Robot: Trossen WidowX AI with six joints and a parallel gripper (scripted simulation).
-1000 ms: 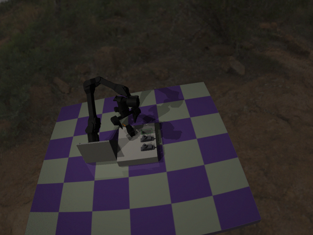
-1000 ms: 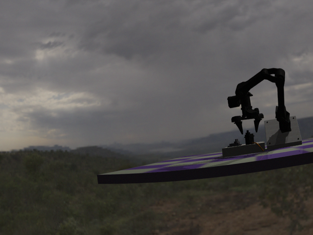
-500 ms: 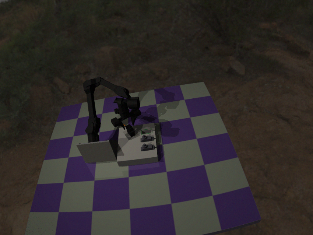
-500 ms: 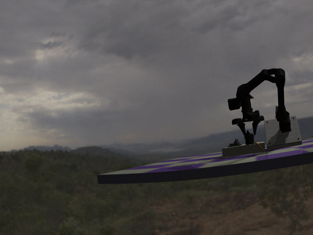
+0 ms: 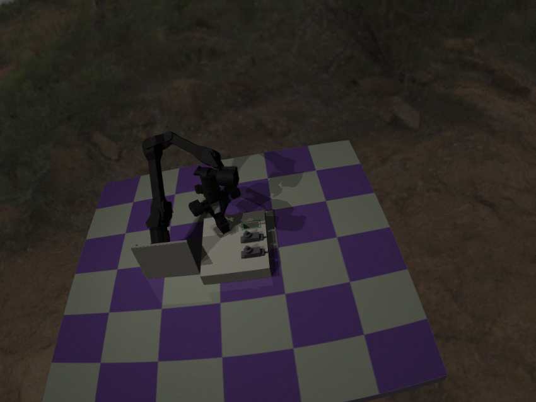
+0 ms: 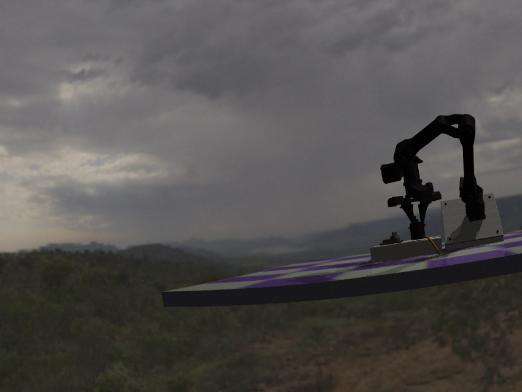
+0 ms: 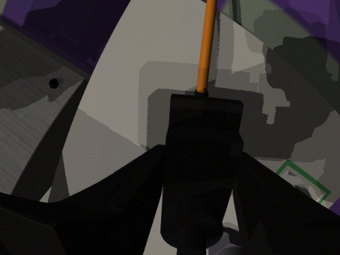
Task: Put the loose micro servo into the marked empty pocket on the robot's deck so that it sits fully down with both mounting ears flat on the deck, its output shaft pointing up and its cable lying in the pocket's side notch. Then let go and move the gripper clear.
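Now: the deck 9 cm to the right of my gripper tip and 7 cm below it.
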